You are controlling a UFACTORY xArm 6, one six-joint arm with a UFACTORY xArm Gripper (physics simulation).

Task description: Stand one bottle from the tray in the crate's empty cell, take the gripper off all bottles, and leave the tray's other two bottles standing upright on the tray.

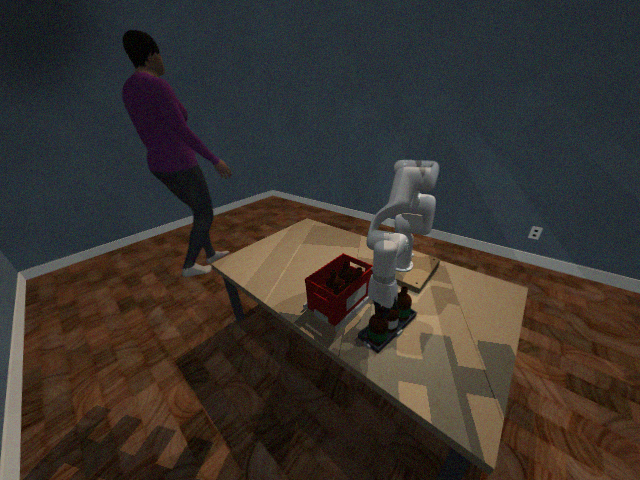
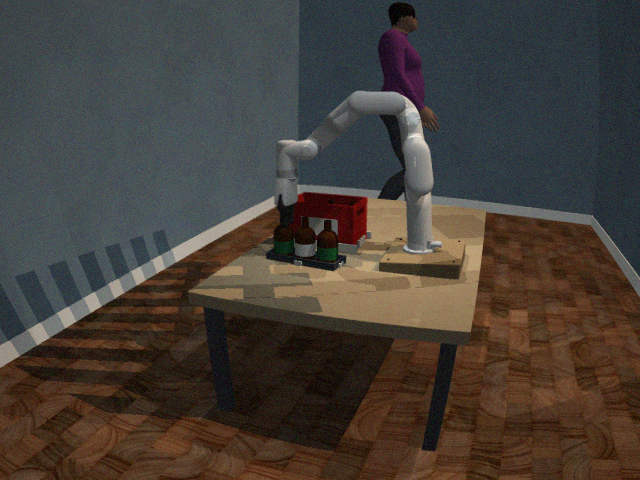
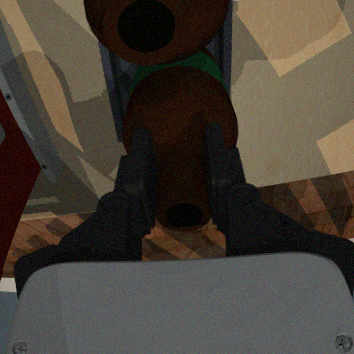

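Where they show: gripper, fingertip midpoint: (image 1: 381,314) (image 2: 287,224) (image 3: 179,148); arm's base, link origin: (image 1: 400,264) (image 2: 419,249).
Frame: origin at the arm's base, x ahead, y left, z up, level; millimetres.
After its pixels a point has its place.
The end bottle (image 1: 378,329) @(y 216, x 489, z 52 mm) (image 2: 283,244) @(y 227, x 442, z 17 mm) (image 3: 180,102) @(y 196, x 429, z 65 mm), brown with a green label, stands upright on the dark tray (image 1: 379,348) @(y 238, x 503, z -22 mm) (image 2: 316,264) @(y 238, x 303, z -32 mm) (image 3: 228,55) @(y 237, x 434, z -20 mm) at the end farthest from the arm's base. My gripper (image 1: 383,311) @(y 194, x 445, z 84 mm) (image 2: 285,220) @(y 194, x 445, z 84 mm) (image 3: 179,148) @(y 194, x 445, z 84 mm) is shut on its neck, one finger on each side. The middle bottle (image 1: 392,320) @(y 217, x 398, z 32 mm) (image 2: 305,249) @(y 219, x 356, z 9 mm) (image 3: 200,25) @(y 206, x 385, z 75 mm), white-labelled, and another green-labelled bottle (image 1: 404,304) @(y 212, x 312, z 56 mm) (image 2: 327,251) @(y 221, x 269, z 15 mm) stand upright on the tray. The red crate (image 1: 322,305) @(y -39, x 546, z 32 mm) (image 2: 353,227) @(y 13, x 266, z 50 mm) (image 3: 15,185) @(y 44, x 514, z 31 mm) holds several brown bottles; its empty cell cannot be made out.
The crate stands beside the tray, its walls rising above the tray's level. The arm's base stands on a wooden block (image 1: 416,282) @(y 137, x 72, z -6 mm) (image 2: 423,267) @(y 148, x -61, z -14 mm). The table edge (image 1: 356,373) @(y 227, x 619, z -66 mm) (image 2: 330,326) @(y 575, x 79, z -76 mm) is near the tray's outer end. A person (image 1: 160,124) (image 2: 400,64) is beyond the table.
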